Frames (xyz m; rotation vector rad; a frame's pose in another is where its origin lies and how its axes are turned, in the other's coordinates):
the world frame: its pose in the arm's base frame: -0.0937 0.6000 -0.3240 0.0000 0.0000 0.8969
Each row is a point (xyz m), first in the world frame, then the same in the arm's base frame.
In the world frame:
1: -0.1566 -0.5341 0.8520
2: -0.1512 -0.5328 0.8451
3: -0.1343 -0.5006 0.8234
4: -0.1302 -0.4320 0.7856
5: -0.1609 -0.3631 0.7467
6: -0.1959 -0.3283 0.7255
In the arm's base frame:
1: 0.2259 0.1443 0.5280
2: 0.2283 0.1494 0.5211
3: 0.2137 0.1827 0.4994
4: 0.1626 0.2287 0.4616
5: 0.0896 0.2477 0.4227
6: 0.0406 0.2421 0.4015

